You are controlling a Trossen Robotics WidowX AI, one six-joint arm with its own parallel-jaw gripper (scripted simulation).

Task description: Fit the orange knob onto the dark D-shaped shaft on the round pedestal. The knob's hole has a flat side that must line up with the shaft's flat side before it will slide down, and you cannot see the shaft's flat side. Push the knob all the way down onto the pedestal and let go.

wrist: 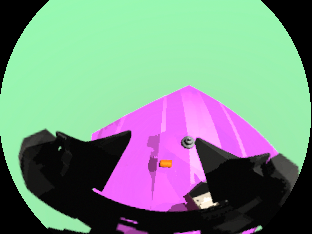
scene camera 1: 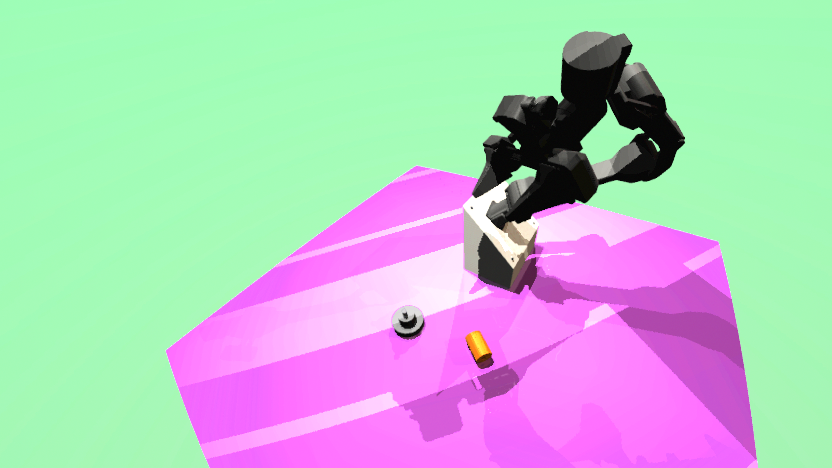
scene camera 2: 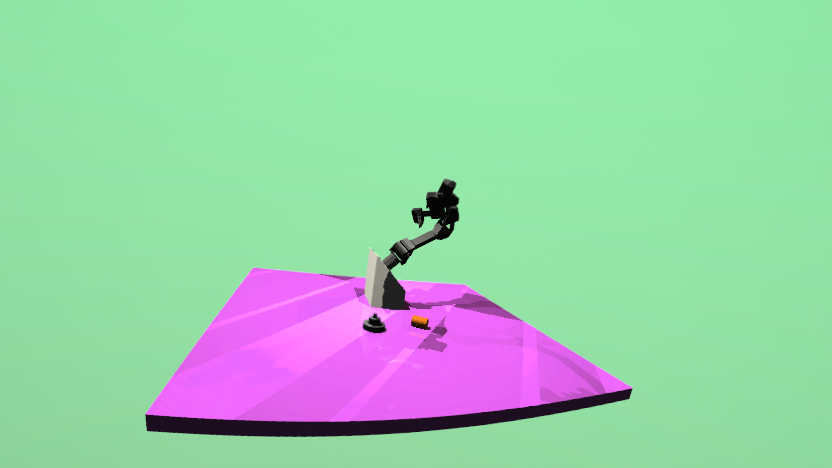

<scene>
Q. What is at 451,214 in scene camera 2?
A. The gripper.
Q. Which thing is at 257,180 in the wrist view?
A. The gripper.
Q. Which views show the gripper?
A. The wrist view, scene camera 1 and scene camera 2: all of them.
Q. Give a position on a round pedestal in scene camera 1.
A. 408,321
</scene>
